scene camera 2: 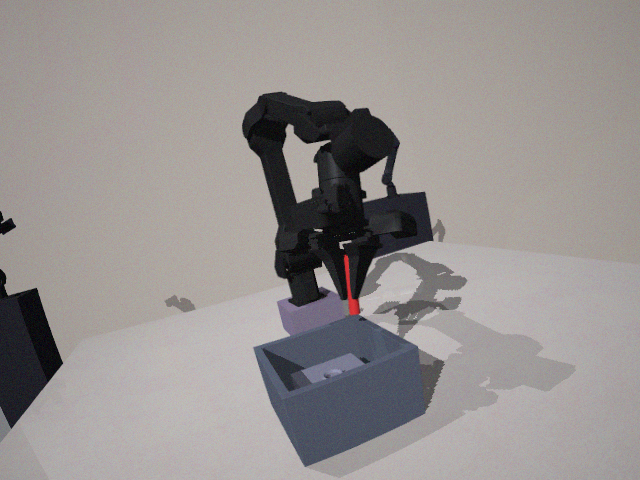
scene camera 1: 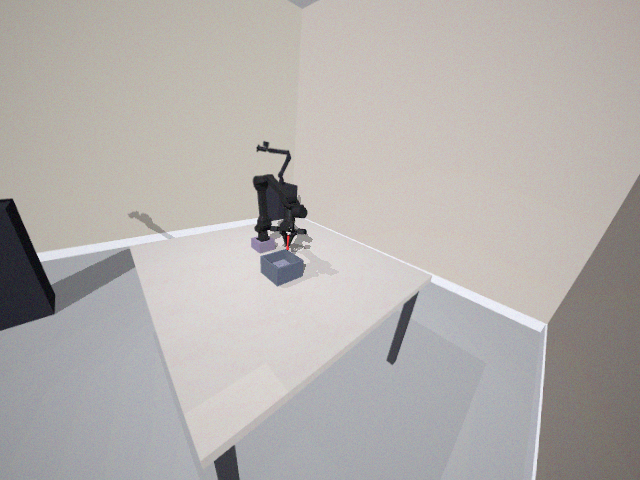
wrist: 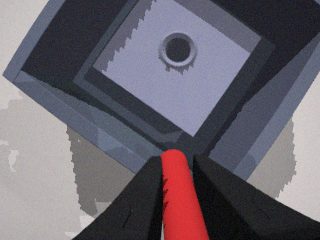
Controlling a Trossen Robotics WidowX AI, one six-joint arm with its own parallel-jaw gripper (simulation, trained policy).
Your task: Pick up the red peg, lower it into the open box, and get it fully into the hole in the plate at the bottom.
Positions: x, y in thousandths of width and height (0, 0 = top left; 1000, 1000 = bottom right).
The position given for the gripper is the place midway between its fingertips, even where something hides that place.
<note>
In view: the gripper (scene camera 2: 546, 624), a blue-grey box (scene camera 2: 510, 872) and a plate (scene camera 2: 526, 764).
The blue-grey box also shows in scene camera 1 (scene camera 1: 435, 576) and in the wrist view (wrist: 167, 273). The plate shows as well in the wrist view (wrist: 673, 198). The gripper shows as well in the wrist view (wrist: 552, 690).
</note>
